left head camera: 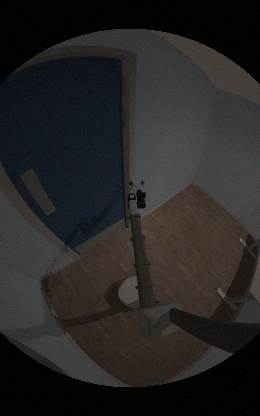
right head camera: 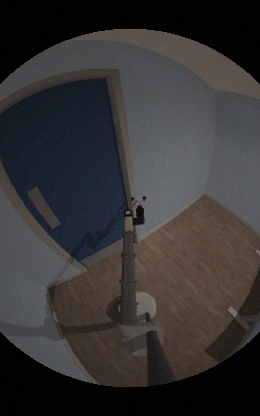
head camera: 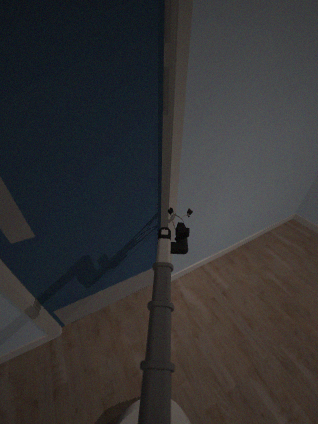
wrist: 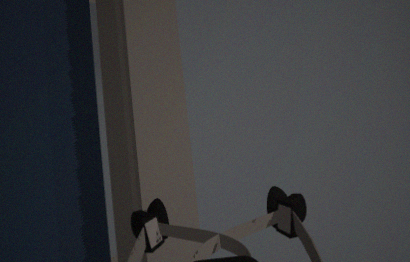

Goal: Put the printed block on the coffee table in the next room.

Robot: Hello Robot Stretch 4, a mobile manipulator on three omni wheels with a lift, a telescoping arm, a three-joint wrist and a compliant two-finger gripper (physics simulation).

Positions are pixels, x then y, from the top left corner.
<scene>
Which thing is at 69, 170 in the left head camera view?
A dark blue door.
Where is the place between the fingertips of the gripper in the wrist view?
218, 209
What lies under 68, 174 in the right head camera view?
A dark blue door.
</scene>
